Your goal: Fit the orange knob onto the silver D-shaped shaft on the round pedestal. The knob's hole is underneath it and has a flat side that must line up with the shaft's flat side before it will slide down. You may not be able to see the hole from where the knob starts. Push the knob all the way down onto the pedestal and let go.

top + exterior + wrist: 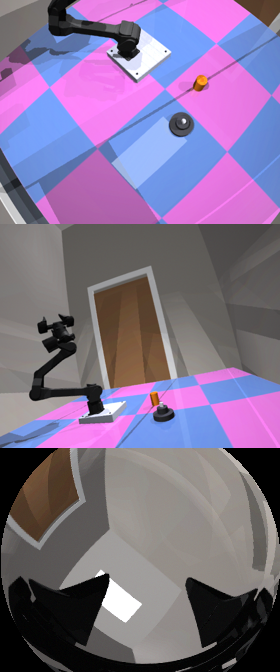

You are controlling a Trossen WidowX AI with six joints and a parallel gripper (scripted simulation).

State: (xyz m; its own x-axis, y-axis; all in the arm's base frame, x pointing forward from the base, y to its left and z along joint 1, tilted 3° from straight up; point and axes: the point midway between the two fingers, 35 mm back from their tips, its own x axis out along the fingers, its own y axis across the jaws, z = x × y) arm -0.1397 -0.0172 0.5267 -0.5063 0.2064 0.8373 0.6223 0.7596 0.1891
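Now: gripper tip 530 mm above the orange knob, 470 mm short of it and 80 mm to the right of it. From my gripper tip the other things lie so: pedestal with D-shaped shaft (550 mm below, 520 mm ahead, 80 mm to the right).
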